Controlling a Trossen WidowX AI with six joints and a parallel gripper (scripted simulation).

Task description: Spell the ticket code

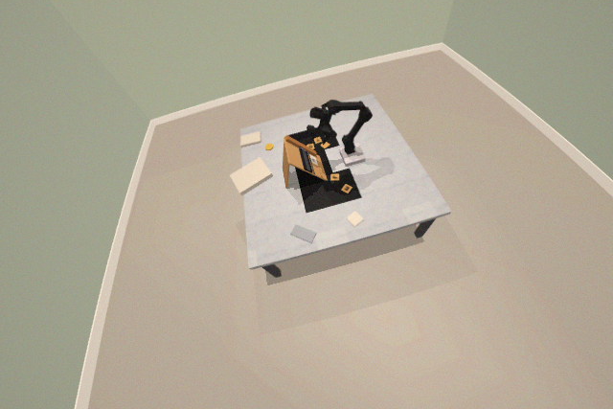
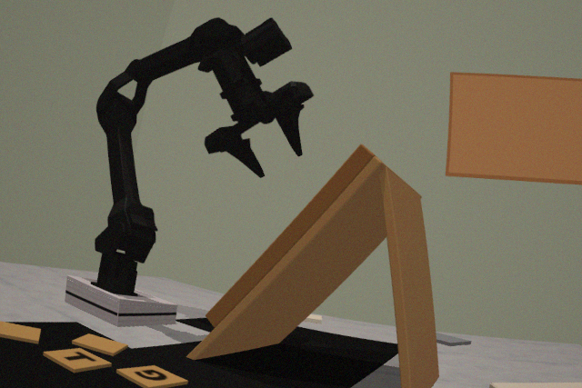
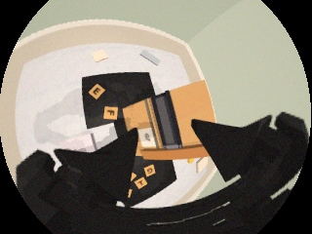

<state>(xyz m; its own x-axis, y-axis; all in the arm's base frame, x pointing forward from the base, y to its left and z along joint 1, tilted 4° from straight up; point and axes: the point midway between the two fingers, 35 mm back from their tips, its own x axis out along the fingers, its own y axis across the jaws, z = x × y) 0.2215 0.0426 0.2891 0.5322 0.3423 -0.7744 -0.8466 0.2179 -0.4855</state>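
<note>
The orange F tile lies 7 cm behind my gripper tip, 9 cm to the left of it and 29 cm below it. The rest, counted from my gripper tip: grey block 27 cm ahead, 41 cm to the left, 29 cm below; white ticket 4 cm ahead, 7 cm to the right, 21 cm below; black mat 4 cm behind, 8 cm to the right, 30 cm below.
</note>
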